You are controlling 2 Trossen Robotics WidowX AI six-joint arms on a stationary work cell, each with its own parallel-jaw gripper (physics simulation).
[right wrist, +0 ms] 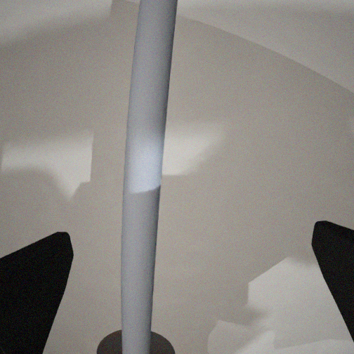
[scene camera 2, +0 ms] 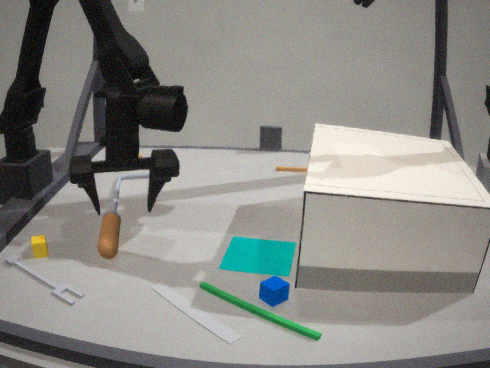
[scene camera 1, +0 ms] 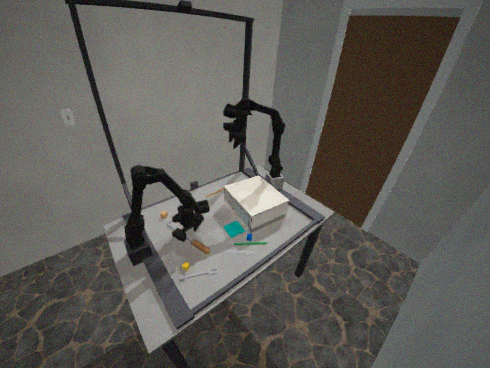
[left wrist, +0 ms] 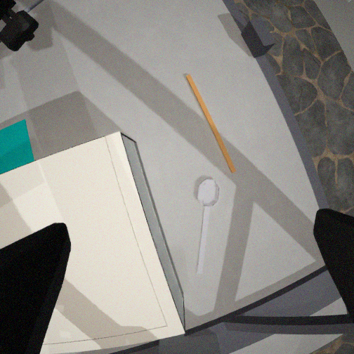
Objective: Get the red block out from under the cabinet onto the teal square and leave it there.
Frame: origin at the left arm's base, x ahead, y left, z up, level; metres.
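Seen in the pictures: left gripper, fingertip midpoint: (scene camera 2: 360,5) (scene camera 1: 231,145); right gripper, fingertip midpoint: (scene camera 2: 123,212) (scene camera 1: 189,236); left arm's base, link origin: (scene camera 1: 275,175); right arm's base, link origin: (scene camera 2: 20,157) (scene camera 1: 136,243).
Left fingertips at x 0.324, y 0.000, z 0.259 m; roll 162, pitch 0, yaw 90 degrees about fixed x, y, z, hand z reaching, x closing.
Offsets run from my left fingertips to a thing's top centre. "pt": to the spot under its first point.
The white cabinet {dx -0.099, dy +0.186, dz -0.237 m} (scene camera 1: 256,195) (scene camera 2: 390,240) (left wrist: 110,225) stands at the right of the table in both scene views. The teal square {pt dx +0.073, dy +0.311, dz -0.372 m} (scene camera 1: 233,229) (scene camera 2: 260,256) (left wrist: 15,145) lies flat beside it. The red block does not show in any view. A hooked tool with a brown handle and grey rod (scene camera 1: 201,246) (scene camera 2: 109,235) (right wrist: 142,225) lies left of the square. My right gripper (scene camera 1: 187,232) (scene camera 2: 124,212) (right wrist: 194,241) is open above the tool, its fingers either side of the rod in the right wrist view. My left gripper (scene camera 1: 233,140) (left wrist: 194,230) is open, high above the cabinet side.
A blue block {dx +0.009, dy +0.399, dz -0.347 m} (scene camera 1: 249,237) (scene camera 2: 274,291) and green bar {dx +0.015, dy +0.436, dz -0.365 m} (scene camera 1: 250,243) (scene camera 2: 260,310) lie before the square. A pale strip {dx +0.084, dy +0.468, dz -0.371 m} (scene camera 2: 195,312), forked tool {dx +0.303, dy +0.535, dz -0.364 m} (scene camera 1: 197,274) (scene camera 2: 37,277), yellow block {dx +0.356, dy +0.483, dz -0.347 m} (scene camera 1: 185,266) (scene camera 2: 40,246), orange block {dx +0.446, dy +0.100, dz -0.342 m} (scene camera 1: 163,214), orange stick (left wrist: 210,122) and white spoon (left wrist: 207,192) also lie there.
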